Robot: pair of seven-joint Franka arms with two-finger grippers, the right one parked.
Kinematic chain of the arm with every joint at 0, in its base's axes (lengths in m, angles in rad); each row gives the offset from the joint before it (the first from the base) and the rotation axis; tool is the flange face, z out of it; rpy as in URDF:
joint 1: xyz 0 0 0.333 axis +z
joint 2: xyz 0 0 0 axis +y
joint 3: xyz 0 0 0.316 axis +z
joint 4: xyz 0.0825 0 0 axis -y
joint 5: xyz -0.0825 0 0.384 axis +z
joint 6: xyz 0 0 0 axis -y
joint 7: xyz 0.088 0 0 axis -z
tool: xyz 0 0 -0.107 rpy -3.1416 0 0
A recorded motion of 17 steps. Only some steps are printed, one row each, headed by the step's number.
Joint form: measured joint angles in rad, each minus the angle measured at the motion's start. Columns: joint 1, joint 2, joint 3, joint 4, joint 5, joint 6, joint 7.
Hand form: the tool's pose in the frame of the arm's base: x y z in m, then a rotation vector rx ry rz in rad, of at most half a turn. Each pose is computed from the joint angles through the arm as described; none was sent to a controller.
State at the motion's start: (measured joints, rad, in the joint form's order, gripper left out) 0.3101 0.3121 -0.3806 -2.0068 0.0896 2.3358 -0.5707
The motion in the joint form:
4: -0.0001 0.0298 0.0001 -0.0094 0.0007 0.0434 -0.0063
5: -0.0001 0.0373 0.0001 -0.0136 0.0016 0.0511 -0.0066
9: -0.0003 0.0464 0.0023 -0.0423 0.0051 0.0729 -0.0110
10: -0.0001 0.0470 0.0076 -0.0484 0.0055 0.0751 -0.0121
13: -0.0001 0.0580 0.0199 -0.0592 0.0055 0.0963 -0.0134
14: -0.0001 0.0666 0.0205 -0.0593 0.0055 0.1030 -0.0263
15: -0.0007 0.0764 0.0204 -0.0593 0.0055 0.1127 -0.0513
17: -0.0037 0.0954 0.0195 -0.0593 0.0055 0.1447 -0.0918
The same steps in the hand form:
4: 0.6034 -0.0339 0.2980 2.9858 0.7078 0.0408
5: 0.6026 -0.0342 0.2928 2.9846 0.7072 0.0346
9: 0.5953 -0.0344 0.2776 2.9867 0.7109 0.0112
10: 0.5936 -0.0314 0.2745 2.9877 0.7197 0.0046
13: 0.5918 -0.0251 0.2650 2.9824 0.7387 0.0026
14: 0.5919 -0.0250 0.2608 2.9747 0.7589 -0.0018
15: 0.5922 -0.0257 0.2562 2.9612 0.7950 -0.0043
17: 0.5940 -0.0286 0.2486 2.9331 0.8486 0.0096

